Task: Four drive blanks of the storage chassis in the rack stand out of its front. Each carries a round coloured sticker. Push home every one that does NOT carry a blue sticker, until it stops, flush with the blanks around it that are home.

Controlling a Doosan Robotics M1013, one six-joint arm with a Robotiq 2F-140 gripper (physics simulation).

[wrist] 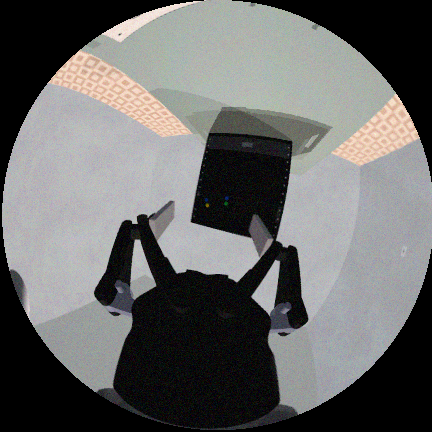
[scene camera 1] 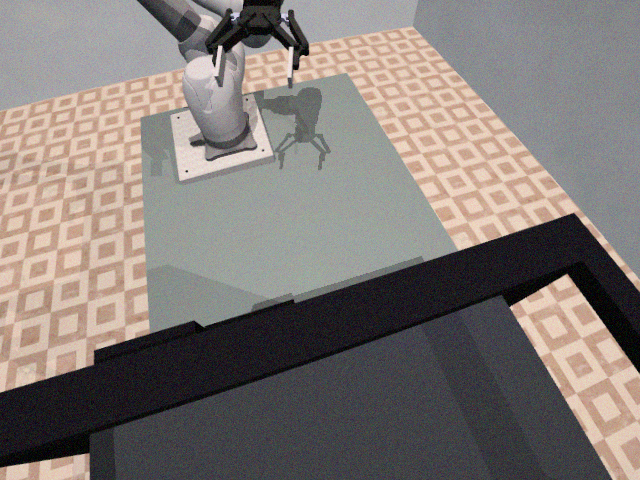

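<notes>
The black rack shows its front in the wrist view and its top and back in the scene view. On its dark front, toward the left, are four small stickers: a blue sticker just above a yellow sticker, and to their right a blue sticker just above a green sticker. The blanks' edges and how far they stand out are too dark to tell. My gripper is open and empty, apart from the rack; its right finger overlaps the rack's corner in the wrist view.
The arm's white base plate stands at the back of the grey-green floor mat. Patterned floor surrounds the mat. Grey walls stand beyond. The rack's dark frame crosses the front of the scene view.
</notes>
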